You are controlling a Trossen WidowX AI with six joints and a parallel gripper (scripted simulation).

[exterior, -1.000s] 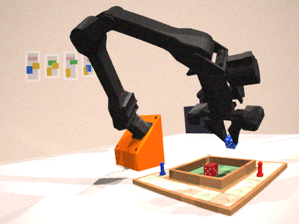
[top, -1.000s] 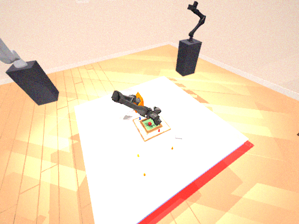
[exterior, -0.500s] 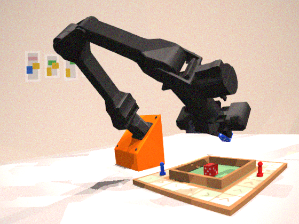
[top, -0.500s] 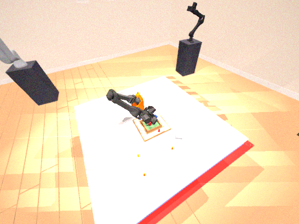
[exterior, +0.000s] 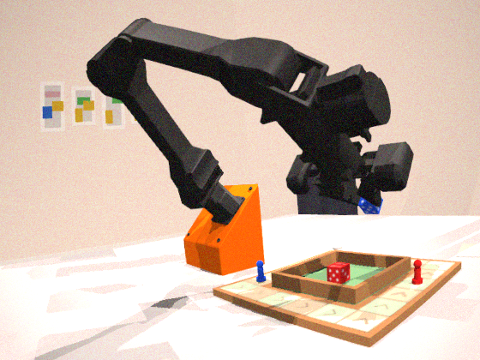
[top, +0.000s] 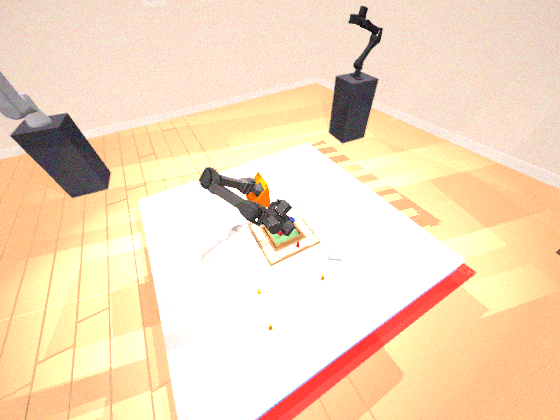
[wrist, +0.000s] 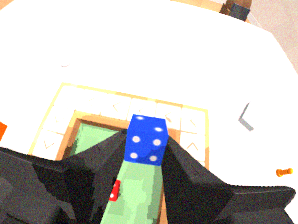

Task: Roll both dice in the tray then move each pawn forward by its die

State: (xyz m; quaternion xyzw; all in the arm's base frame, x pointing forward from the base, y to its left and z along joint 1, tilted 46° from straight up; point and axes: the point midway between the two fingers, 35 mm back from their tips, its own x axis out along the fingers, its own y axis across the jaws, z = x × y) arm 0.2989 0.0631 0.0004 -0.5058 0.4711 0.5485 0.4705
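The red pawn is 8 cm ahead of my gripper tip and 9 cm below it. Round my gripper tip: grey block (21 cm ahead, 13 cm to the left, 11 cm below); then blue pawn (14 cm behind, 12 cm to the right, 9 cm below).
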